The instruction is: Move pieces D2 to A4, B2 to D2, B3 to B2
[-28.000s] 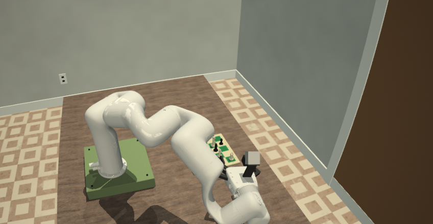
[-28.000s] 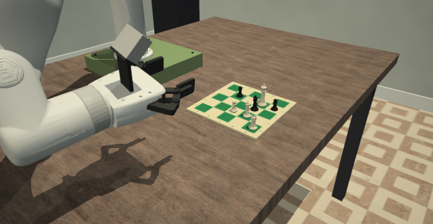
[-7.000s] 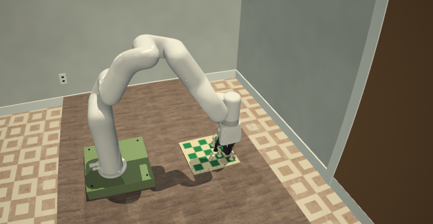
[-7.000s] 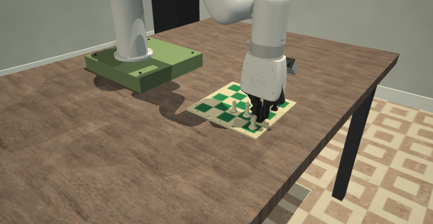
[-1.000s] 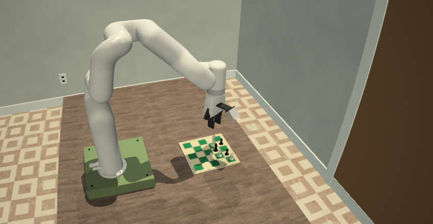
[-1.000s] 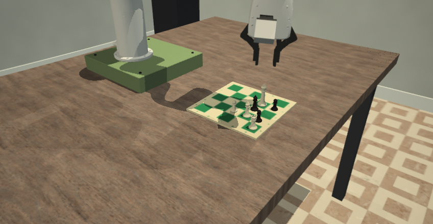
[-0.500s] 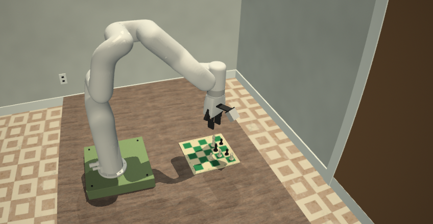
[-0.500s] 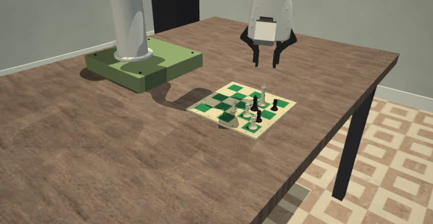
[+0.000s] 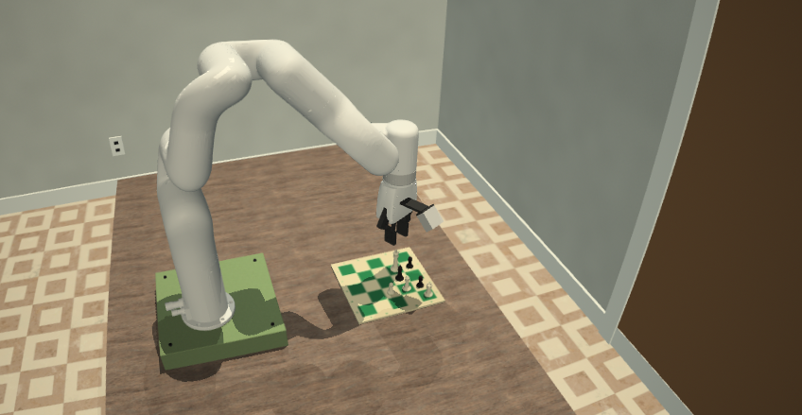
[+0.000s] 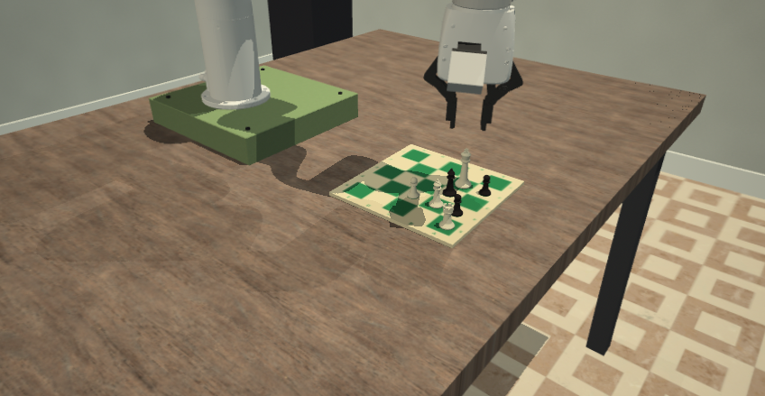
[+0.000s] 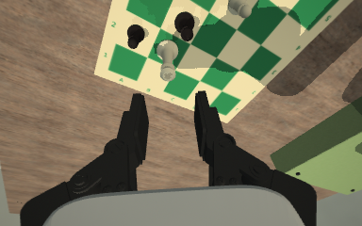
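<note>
Right now the white king is 90 mm below my hand. Round my hand: black bishop: 100 mm below, 30 mm to the right; then chessboard: 120 mm below, 40 mm to the right, 40 mm behind; then white pawn: 110 mm below, 70 mm to the right, 40 mm behind.
</note>
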